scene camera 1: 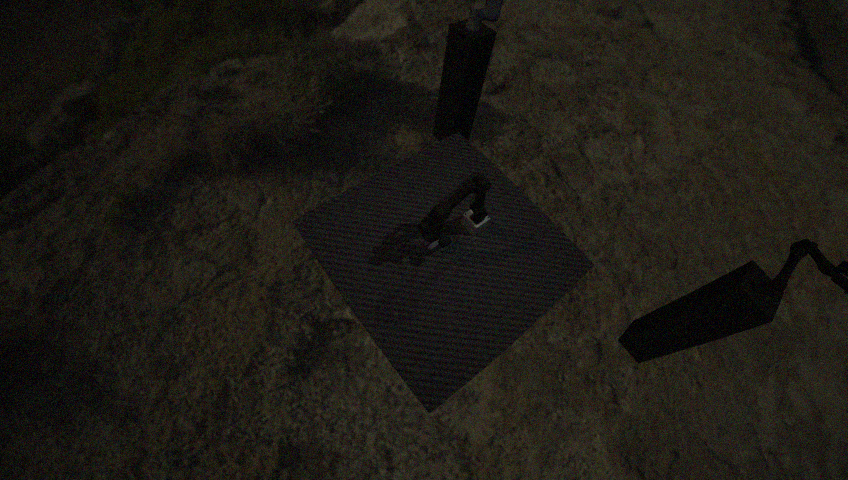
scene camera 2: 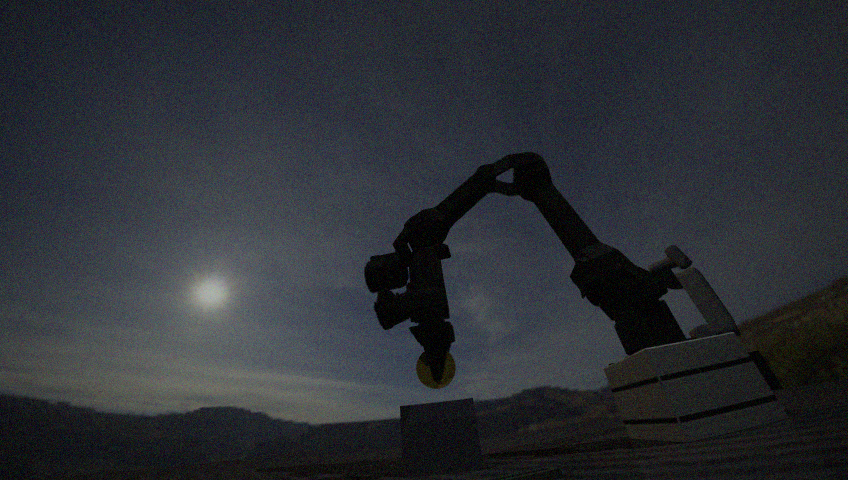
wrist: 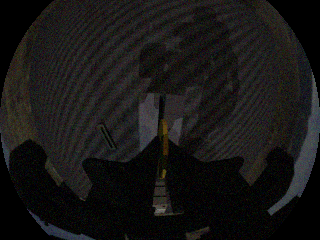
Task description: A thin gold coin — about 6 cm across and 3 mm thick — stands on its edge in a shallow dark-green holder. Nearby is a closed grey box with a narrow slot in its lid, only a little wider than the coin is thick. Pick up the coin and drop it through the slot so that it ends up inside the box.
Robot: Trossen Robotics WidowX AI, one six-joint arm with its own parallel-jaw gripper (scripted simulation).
Labels:
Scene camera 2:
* my gripper: 437, 380
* coin: 423, 371, held by my gripper

